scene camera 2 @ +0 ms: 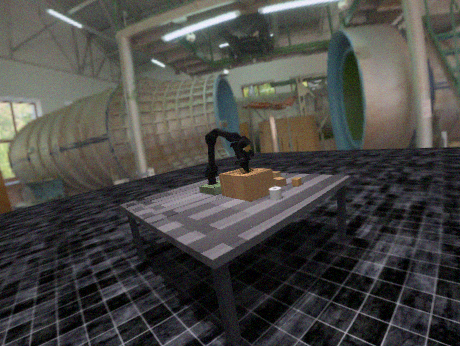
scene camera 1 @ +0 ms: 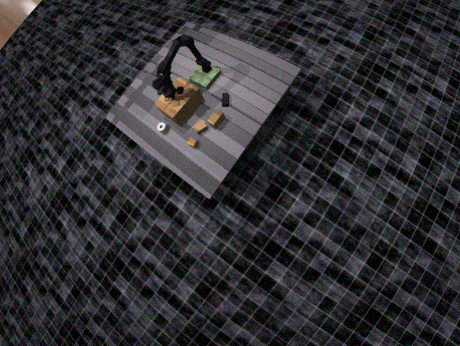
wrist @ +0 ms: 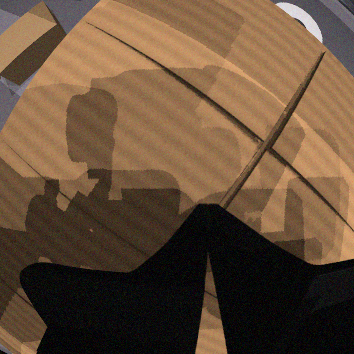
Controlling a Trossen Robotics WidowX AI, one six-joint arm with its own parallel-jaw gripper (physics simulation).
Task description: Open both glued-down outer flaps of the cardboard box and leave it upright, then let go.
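Seen in the pictures: gripper, fingertip midpoint: [scene camera 2: 248,172] [scene camera 1: 173,99] [wrist: 206,212]; arm's base at its link origin: [scene camera 2: 212,183] [scene camera 1: 207,69].
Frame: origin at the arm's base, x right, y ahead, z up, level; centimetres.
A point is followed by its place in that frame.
Note:
The cardboard box [scene camera 1: 189,111] {y 39.1, x -13.1, z -0.3 cm} [scene camera 2: 245,186] {y 48.6, x 9.3, z 4.0 cm} [wrist: 165,110] {y 43.0, x -6.4, z 10.0 cm} stands upright on the table. In the wrist view its top flaps lie about flat. A narrow dark gap runs diagonally across the top and crosses a thinner dark line. Shadows of the arm fall over the top. My gripper [scene camera 1: 173,99] {y 40.3, x -2.4, z 9.9 cm} [scene camera 2: 245,171] {y 40.3, x -2.4, z 9.9 cm} [wrist: 206,212] {y 40.3, x -2.4, z 9.9 cm} is shut and empty, pointing down at the box top. Its tips are at the near end of the narrow gap in the wrist view and hide what lies beneath them. Whether they touch the cardboard cannot be told.
A white roll [scene camera 1: 158,127] {y 63.8, x -0.3, z 0.9 cm} [scene camera 2: 275,194] {y 64.2, x 0.9, z -1.8 cm} [wrist: 312,22] {y 64.6, x -0.4, z 0.9 cm} stands beside the box. Small cardboard blocks [scene camera 1: 216,118] [scene camera 2: 297,182] [wrist: 30,45] lie on its other side. The arm rises from a green base [scene camera 1: 202,80] {y 11.1, x -3.8, z 0.0 cm} [scene camera 2: 210,189] {y 10.4, x 9.6, z -1.4 cm}. A black item [scene camera 1: 225,99] {y 15.0, x -30.5, z -2.0 cm} lies on the table [scene camera 1: 265,75] {y -23.1, x -42.9, z -5.2 cm} [scene camera 2: 200,227] {y 57.4, x 49.3, z -5.2 cm}.

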